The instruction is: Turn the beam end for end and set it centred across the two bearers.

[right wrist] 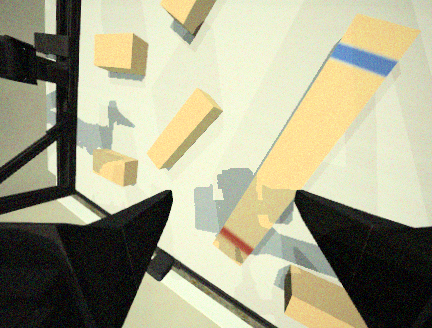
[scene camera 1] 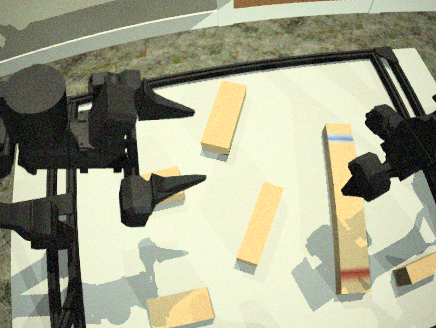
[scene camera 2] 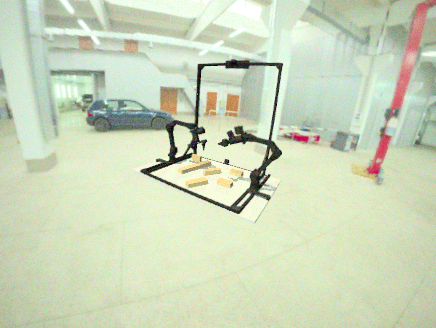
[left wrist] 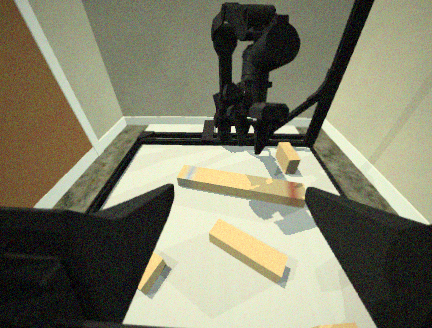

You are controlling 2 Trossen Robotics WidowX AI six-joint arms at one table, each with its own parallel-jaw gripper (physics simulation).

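Frame: origin at the left arm's base, x ahead, y right, z down, level; centimetres.
Seen in the pictures: left gripper, fingertip midpoint: (scene camera 1: 199,143) (scene camera 2: 220,143) (left wrist: 239,191); right gripper, fingertip midpoint: (right wrist: 233,195) (scene camera 2: 199,151) (left wrist: 248,149); left arm's base at its link origin: (right wrist: 63,74) (scene camera 1: 60,235) (scene camera 2: 254,187); right arm's base at its link origin: (scene camera 2: 172,160) (left wrist: 224,137).
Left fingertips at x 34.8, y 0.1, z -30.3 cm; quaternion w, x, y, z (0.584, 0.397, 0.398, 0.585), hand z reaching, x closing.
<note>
Offsets run from my left fingertips to a thing's top centre.
The long wooden beam @(dx +28.6, dy +4.4, dz +28.4 cm) (scene camera 1: 341,175) (scene camera 2: 195,167) (left wrist: 225,180) (right wrist: 310,120) lies flat, its blue band toward the top of scene camera 1 and its red band toward the bottom. Several plain wooden blocks lie apart from it; which two are the bearers I cannot tell. Two short ones, a block @(dx -9.7, dy +18.7, dz +28.4 cm) (scene camera 1: 182,307) (scene camera 2: 236,172) (right wrist: 117,167) and another block @(dx -11.5, dy -7.4, dz +28.4 cm) (scene camera 1: 172,195) (scene camera 2: 225,183) (right wrist: 114,52), lie on the left in scene camera 1. My right gripper (scene camera 1: 356,154) (right wrist: 233,195) is open and empty above the beam. My left gripper (scene camera 1: 199,145) (left wrist: 239,191) is open and empty above the table's left part.
A narrow block @(dx +9.0, dy +4.5, dz +27.8 cm) (scene camera 1: 260,225) (scene camera 2: 212,171) (left wrist: 250,250) (right wrist: 182,130) lies mid-table. A wider block @(dx +6.8, dy -22.3, dz +28.4 cm) (scene camera 1: 225,117) (scene camera 2: 196,182) lies above it in scene camera 1. Another block @(dx +41.2, dy +22.5, dz +25.9 cm) (scene camera 1: 417,270) (left wrist: 287,157) (right wrist: 320,300) lies near the beam's red end. A black frame borders the table.
</note>
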